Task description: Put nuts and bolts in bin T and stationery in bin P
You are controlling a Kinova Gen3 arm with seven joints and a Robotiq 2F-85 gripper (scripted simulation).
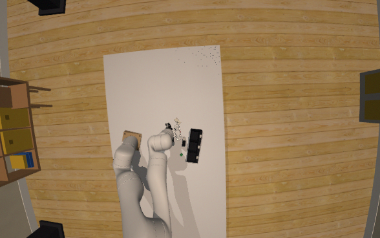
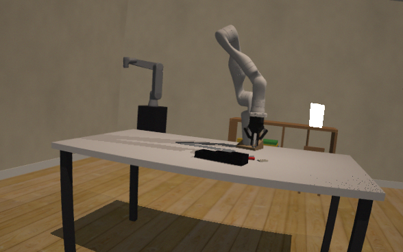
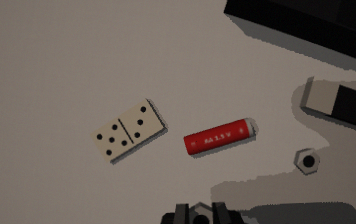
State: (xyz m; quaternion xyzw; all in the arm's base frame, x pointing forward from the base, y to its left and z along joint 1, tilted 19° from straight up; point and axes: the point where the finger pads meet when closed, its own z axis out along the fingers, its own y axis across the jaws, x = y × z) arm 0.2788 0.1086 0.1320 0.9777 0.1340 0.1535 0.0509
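My gripper is now 170 mm short of the black double bin, 120 mm to the left of it and 60 mm above it. The rest, counted from my hand: domino (30 mm ahead, 60 mm to the left, 80 mm below); black eraser (90 mm ahead, 90 mm to the right, 70 mm below); red battery (40 mm ahead, 10 mm to the right, 70 mm below).
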